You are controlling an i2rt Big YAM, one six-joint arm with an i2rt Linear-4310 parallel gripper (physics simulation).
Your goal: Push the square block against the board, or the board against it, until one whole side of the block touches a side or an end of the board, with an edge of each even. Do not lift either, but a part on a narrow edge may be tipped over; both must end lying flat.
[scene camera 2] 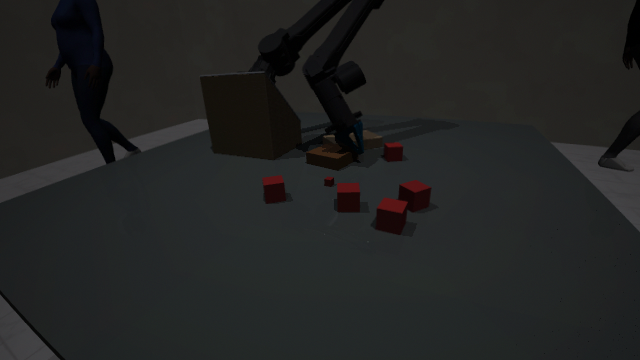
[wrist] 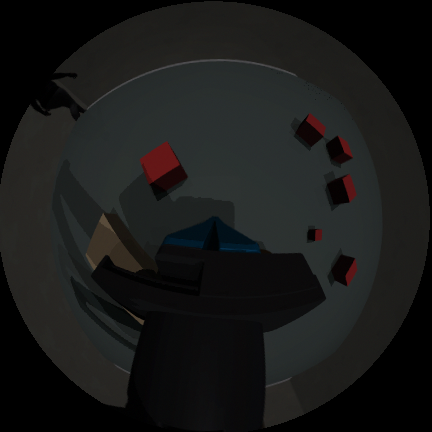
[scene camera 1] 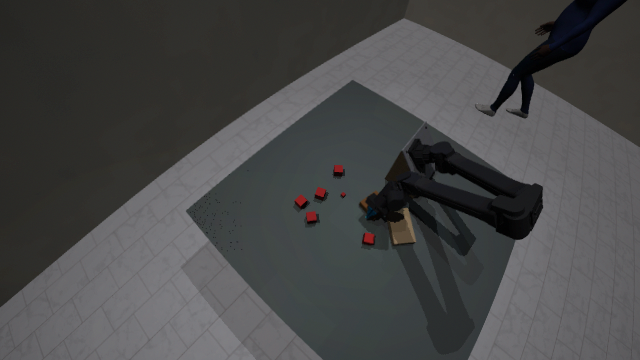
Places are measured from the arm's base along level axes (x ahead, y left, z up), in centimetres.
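Where they show: gripper, fingertip midpoint: (scene camera 2: 361, 153) (wrist: 214, 221) (scene camera 1: 366, 217); arm's base at its link origin: (scene camera 2: 256, 90) (scene camera 1: 416, 154).
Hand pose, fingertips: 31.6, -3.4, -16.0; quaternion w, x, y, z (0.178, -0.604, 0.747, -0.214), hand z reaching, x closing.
Observation:
Things, the pixels of their top centre, and the offset from my fingertips, as dx, dy, dz.
- square block at its top centre: (scene camera 2: 332, 150) (scene camera 1: 375, 204) -7.9, -0.1, +0.5
- board at its top centre: (wrist: 117, 276) (scene camera 2: 352, 136) (scene camera 1: 401, 225) -6.2, +14.5, +0.5
- tiny red cube at its top centre: (wrist: 318, 234) (scene camera 2: 329, 178) (scene camera 1: 343, 193) -3.9, -14.9, -1.1
The square block (scene camera 1: 365, 204) (scene camera 2: 328, 158) is brown and lies flat on the mat, partly hidden by the gripper; a sliver of it shows beside the fingers in the wrist view (wrist: 265, 251). The board (scene camera 1: 403, 231) (scene camera 2: 371, 138) (wrist: 111, 246) is pale tan and lies flat close behind the block in the scene camera 2 view. The arm hides the space between them, so I cannot tell whether they touch. My gripper (scene camera 1: 369, 216) (scene camera 2: 358, 158) (wrist: 214, 221) is shut and empty, with blue fingers pointing down low beside the block, on its right in the scene camera 2 view.
A red cube (scene camera 1: 368, 239) (scene camera 2: 393, 151) (wrist: 163, 166) stands near the board. Several other red cubes and a tiny red cube (scene camera 1: 343, 194) (scene camera 2: 329, 181) (wrist: 315, 234) stand farther out. A large brown slanted box (scene camera 1: 397, 166) (scene camera 2: 240, 115) stands left of the block in the scene camera 2 view.

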